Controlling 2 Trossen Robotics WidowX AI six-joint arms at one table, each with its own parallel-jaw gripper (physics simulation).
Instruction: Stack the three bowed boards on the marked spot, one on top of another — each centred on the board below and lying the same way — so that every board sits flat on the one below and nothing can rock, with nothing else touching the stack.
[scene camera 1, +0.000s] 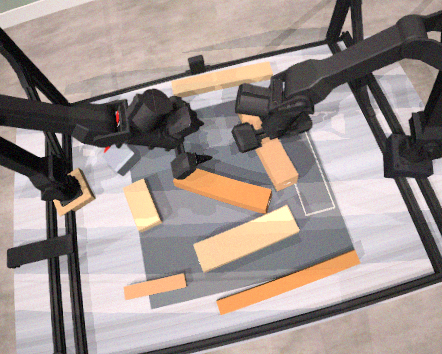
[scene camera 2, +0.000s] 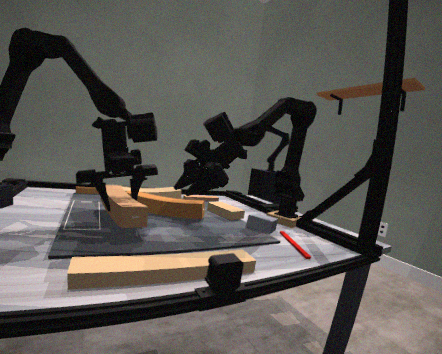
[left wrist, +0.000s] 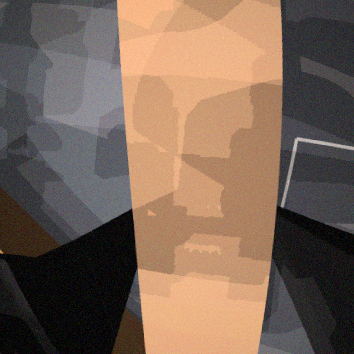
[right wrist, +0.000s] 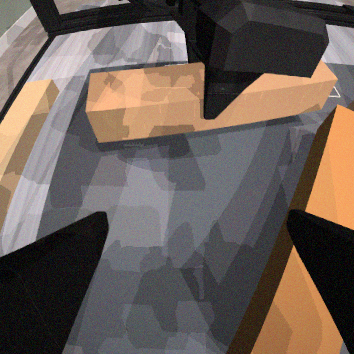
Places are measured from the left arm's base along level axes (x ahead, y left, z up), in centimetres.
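Where they show: left gripper, fingertip midpoint: (scene camera 1: 263, 141) (left wrist: 202, 212) (right wrist: 201, 100); right gripper, fingertip midpoint: (scene camera 1: 207, 140) (scene camera 2: 179, 191) (right wrist: 198, 219); left arm's base, link origin: (scene camera 1: 412, 153); right arm's base, link origin: (scene camera 1: 68, 191) (scene camera 2: 286, 215).
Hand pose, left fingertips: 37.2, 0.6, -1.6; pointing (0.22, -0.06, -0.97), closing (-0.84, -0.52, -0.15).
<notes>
Things, the pixels of their top centre, and the offset from my left fingertips, as dx, dy, dz. "spot": a spot on its surface instead. Level surfaces: height alone.
- tan bowed board, top centre: (left wrist: 197, 278) (right wrist: 216, 68) (scene camera 1: 267, 139) (scene camera 2: 121, 193) -0.8, +1.0, +3.5
- dark mat, surface height: dz -3.6
- white marked rectangle, surface spot: (scene camera 2: 82, 234) spot: -5.1, -10.2, -3.6
- orange bowed board, top centre: (right wrist: 345, 213) (left wrist: 6, 297) (scene camera 1: 222, 185) (scene camera 2: 164, 196) +8.6, +13.6, +1.6
- wide pale board, top centre: (scene camera 1: 247, 237) (scene camera 2: 147, 187) +1.1, +25.0, +1.5
- short pale block, top centre: (scene camera 1: 140, 203) (scene camera 2: 226, 206) +28.5, +20.2, -0.8
- thin orange plank, top centre: (scene camera 1: 289, 282) -9.5, +33.4, -1.3
- small orange slat, top centre: (scene camera 1: 154, 286) (scene camera 2: 201, 196) +21.0, +39.1, -2.0
- grey block, top centre: (scene camera 1: 117, 154) (scene camera 2: 263, 215) +37.8, +8.0, +0.3
- red stick, top centre: (scene camera 2: 293, 242) +43.6, -2.3, -3.6
My left gripper (scene camera 1: 271, 136) (scene camera 2: 119, 196) (left wrist: 202, 212) is shut on a tan bowed board (scene camera 1: 278, 164) (scene camera 2: 127, 210) (left wrist: 204, 133) (right wrist: 140, 100), gripping it across its width near the middle. The board sits low on the dark mat (scene camera 1: 241, 281), just left of the white marked rectangle (scene camera 1: 323, 175) (scene camera 2: 82, 230) (left wrist: 289, 175). An orange bowed board (scene camera 1: 223, 189) (scene camera 2: 174, 208) (right wrist: 333, 168) lies beside it. A wide pale board (scene camera 1: 245, 239) lies nearer the front. My right gripper (scene camera 1: 195, 161) (scene camera 2: 182, 184) (right wrist: 198, 219) is open and empty, by the orange board's end.
A long pale board (scene camera 1: 221, 79) (scene camera 2: 149, 267) lies along the table edge. There is also a short pale block (scene camera 1: 141, 204) (scene camera 2: 226, 210), a thin orange plank (scene camera 1: 290, 281), a small orange slat (scene camera 1: 154, 286), a grey block (scene camera 1: 118, 158) (scene camera 2: 262, 223) and a red stick (scene camera 2: 295, 244).
</notes>
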